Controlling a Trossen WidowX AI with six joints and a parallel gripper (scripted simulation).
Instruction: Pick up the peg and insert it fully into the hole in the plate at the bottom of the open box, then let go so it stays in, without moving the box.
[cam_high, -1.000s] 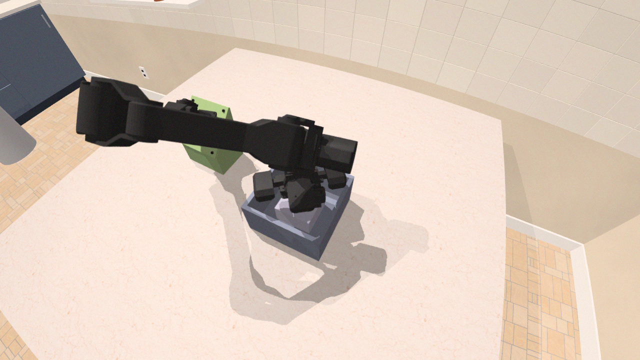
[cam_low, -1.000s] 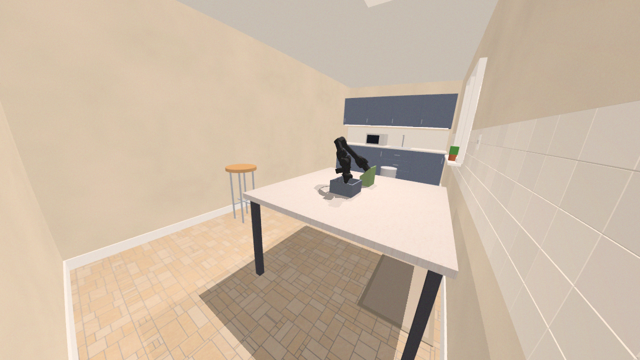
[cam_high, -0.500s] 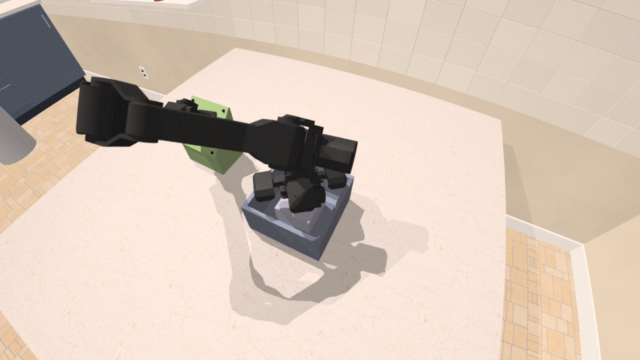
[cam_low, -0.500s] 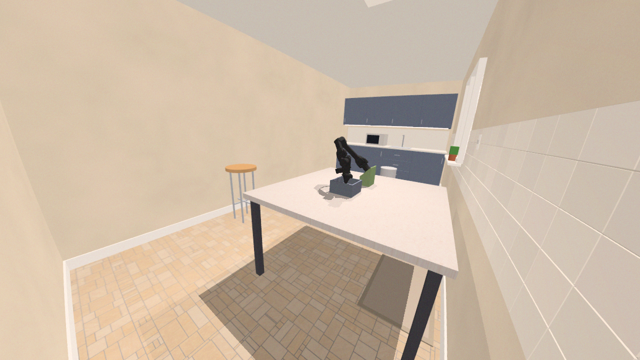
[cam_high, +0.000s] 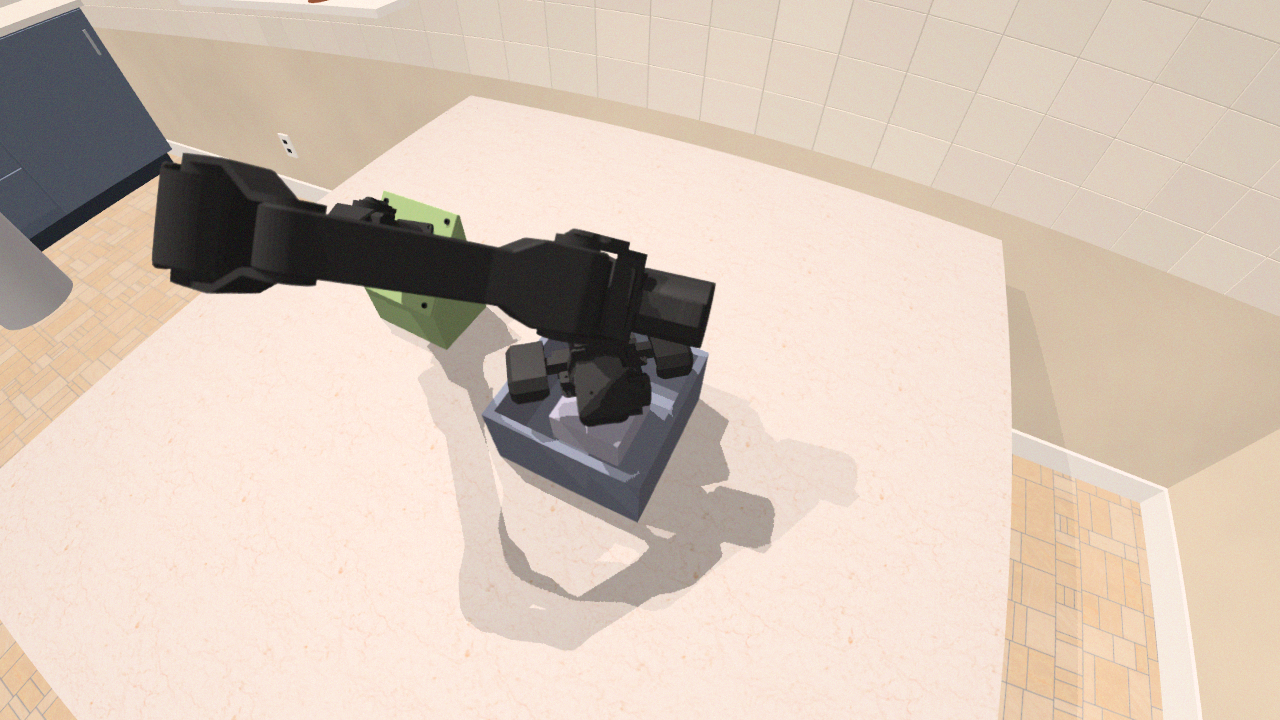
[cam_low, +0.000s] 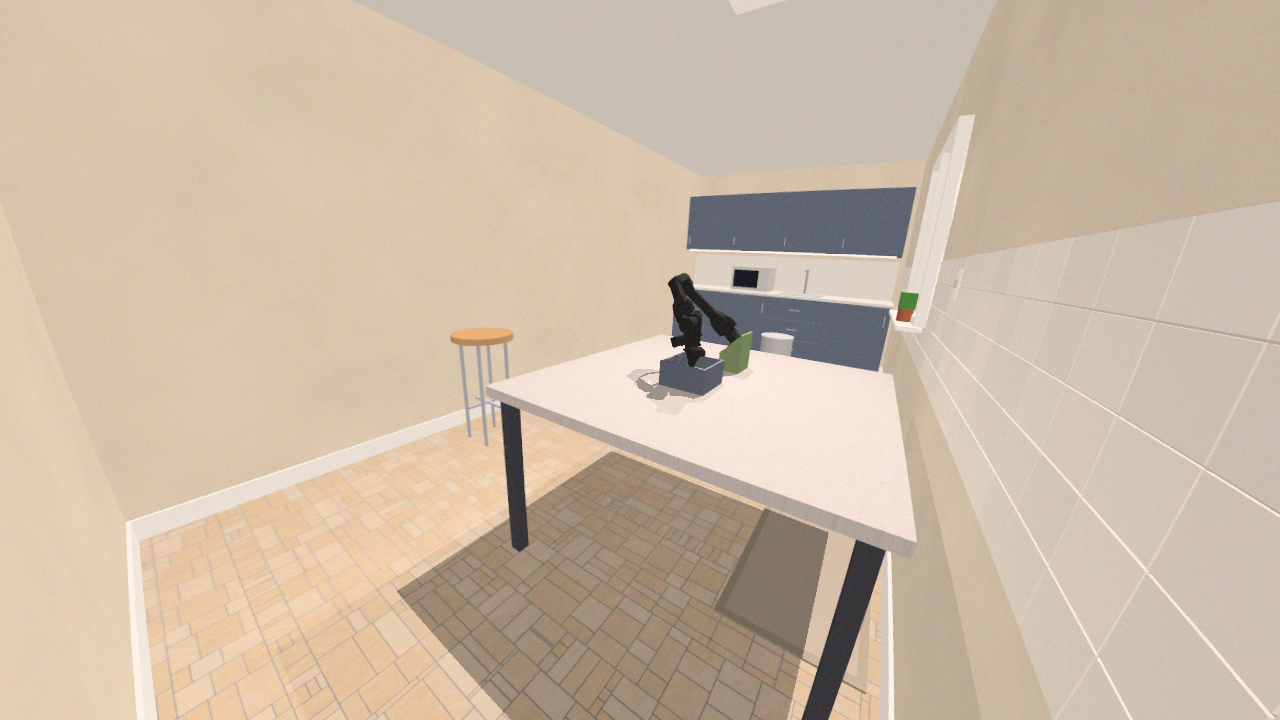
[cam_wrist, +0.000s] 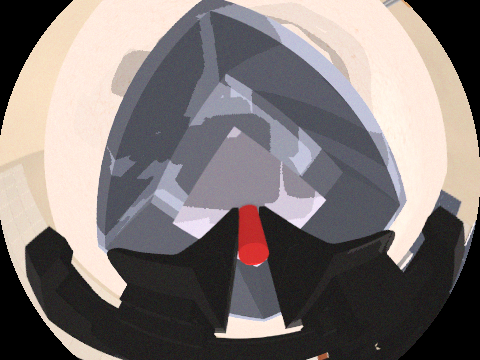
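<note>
The red peg lies 3 cm below my hand. Also, from my hand: box 1 cm to the left, 7 cm below; then pale grey plate 1 cm to the left, 5 cm below.
</note>
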